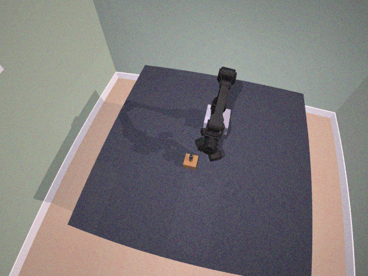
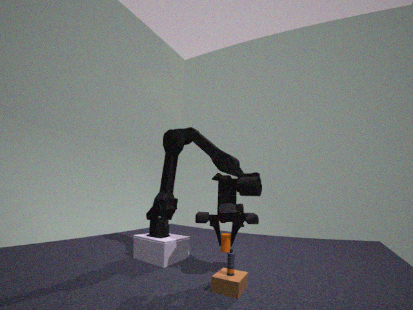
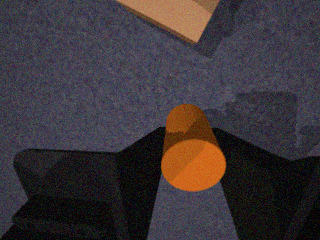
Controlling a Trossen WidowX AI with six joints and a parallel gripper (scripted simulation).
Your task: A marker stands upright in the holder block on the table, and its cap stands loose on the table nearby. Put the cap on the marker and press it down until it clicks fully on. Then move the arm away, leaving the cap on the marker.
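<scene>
Right now the marker is 100 mm to the right of my gripper tip, 40 mm ahead of it and 10 mm below it. From my gripper tip the other things lie so: holder block 100 mm to the right, 70 mm below, 40 mm ahead; then orange cap 10 mm above.
</scene>
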